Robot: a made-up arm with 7 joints.
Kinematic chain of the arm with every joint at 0, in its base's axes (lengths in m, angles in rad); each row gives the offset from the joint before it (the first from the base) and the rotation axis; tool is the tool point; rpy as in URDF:
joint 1: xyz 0.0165 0.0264 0.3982 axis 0 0.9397 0.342
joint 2: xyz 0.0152 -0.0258 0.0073 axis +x
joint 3: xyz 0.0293 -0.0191 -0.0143 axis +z
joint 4: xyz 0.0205 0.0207 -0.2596 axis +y
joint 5: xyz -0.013 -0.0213 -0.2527 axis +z
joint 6: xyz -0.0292 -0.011 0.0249 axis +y
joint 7: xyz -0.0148 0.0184 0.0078 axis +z
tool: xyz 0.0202 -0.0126 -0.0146 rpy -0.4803 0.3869 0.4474
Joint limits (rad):
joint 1: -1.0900..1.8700
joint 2: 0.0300..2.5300
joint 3: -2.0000..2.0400
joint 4: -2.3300..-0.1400
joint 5: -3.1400..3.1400
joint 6: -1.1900..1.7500
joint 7: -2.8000..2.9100
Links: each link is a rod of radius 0.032 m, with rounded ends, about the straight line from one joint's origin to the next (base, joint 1, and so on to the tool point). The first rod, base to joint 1, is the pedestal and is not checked.
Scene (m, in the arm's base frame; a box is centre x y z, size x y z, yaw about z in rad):
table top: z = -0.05
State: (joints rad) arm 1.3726 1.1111 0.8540 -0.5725 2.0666 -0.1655 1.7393
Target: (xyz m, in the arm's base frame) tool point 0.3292 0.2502 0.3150
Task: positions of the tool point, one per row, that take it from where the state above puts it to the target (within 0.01 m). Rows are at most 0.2 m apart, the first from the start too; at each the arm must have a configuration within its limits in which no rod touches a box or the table.
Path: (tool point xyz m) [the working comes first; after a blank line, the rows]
Joints at the target: 1.3958 2.2515 1.0752 -1.6087 2.2622 -0.1542 1.7599
Straight joint move there: clear.

1: -0.0699 0.4877 0.3412
2: 0.1082 0.4669 0.3522
3: 0.2501 0.3784 0.3418
4: 0.3292 0.2502 0.3150

